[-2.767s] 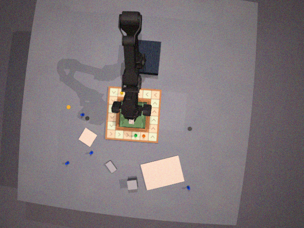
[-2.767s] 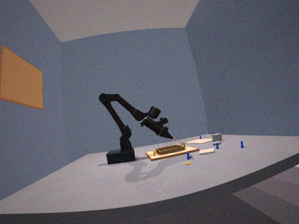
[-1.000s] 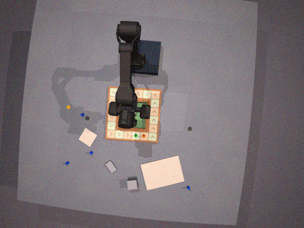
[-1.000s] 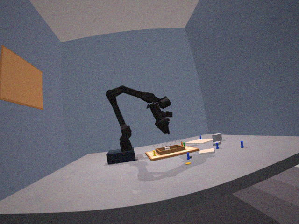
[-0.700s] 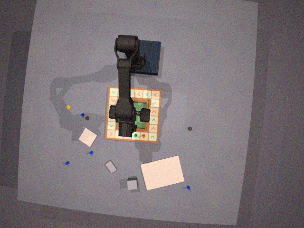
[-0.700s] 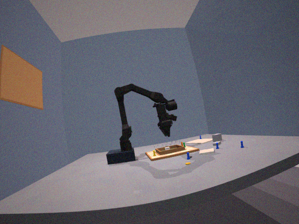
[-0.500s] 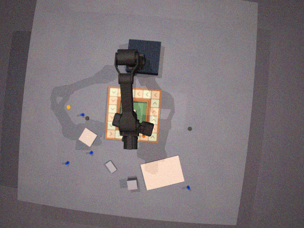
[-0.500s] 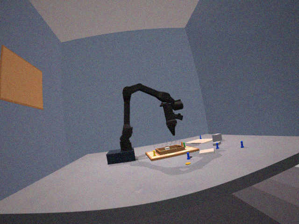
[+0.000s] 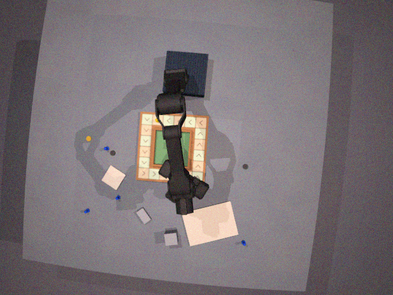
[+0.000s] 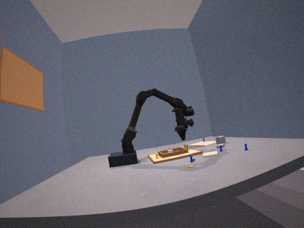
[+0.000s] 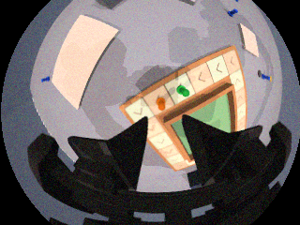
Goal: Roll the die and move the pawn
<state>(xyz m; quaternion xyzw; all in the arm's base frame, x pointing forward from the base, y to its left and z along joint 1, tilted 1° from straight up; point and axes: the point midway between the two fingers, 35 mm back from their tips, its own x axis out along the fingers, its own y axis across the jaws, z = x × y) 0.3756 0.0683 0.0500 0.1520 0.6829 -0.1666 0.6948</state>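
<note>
Now: gripper tip 5 cm above the orange pawn. Also, from my gripper tip: green tray: 11 cm behind, 7 cm to the right, 7 cm below; then green pawn: 4 cm to the right, 5 cm below; then white die: 12 cm behind, 7 cm to the right, 5 cm below.
</note>
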